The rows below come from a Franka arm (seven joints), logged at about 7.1 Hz.
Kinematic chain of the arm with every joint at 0, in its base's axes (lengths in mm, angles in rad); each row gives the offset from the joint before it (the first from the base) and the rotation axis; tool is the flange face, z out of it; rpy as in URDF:
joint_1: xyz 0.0 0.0 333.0 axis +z
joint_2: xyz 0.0 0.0 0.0 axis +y
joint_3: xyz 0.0 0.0 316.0 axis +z
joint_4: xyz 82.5 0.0 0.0 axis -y
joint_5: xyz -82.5 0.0 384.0 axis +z
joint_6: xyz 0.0 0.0 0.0 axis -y
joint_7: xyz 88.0 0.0 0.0 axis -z
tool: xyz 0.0 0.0 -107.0 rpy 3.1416 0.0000 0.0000
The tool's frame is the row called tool.
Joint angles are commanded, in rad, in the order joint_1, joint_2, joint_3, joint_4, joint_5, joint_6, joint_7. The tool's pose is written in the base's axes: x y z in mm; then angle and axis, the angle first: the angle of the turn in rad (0 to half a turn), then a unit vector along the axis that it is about. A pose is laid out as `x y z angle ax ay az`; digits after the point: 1 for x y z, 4 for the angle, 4 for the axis.
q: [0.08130 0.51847 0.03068 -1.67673 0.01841 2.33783 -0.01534]
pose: 686.3 74.9 315.8 3.1057 -0.9960 -0.0550 -0.0706
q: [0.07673 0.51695 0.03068 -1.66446 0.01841 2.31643 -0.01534]
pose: 687.7 71.9 320.3 3.1062 -0.9964 -0.0529 -0.0668
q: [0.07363 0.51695 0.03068 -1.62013 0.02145 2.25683 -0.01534]
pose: 692.8 70.3 335.0 3.1040 -0.9969 -0.0510 -0.0592
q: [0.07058 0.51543 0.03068 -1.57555 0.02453 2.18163 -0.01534]
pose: 695.7 68.6 349.6 3.1021 -0.9978 -0.0493 -0.0446
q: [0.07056 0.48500 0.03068 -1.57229 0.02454 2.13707 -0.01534]
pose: 691.2 68.3 368.0 3.1028 -0.9980 -0.0500 -0.0392
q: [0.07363 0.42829 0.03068 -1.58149 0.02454 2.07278 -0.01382]
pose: 679.9 69.7 396.6 3.1042 -0.9982 -0.0519 -0.0308
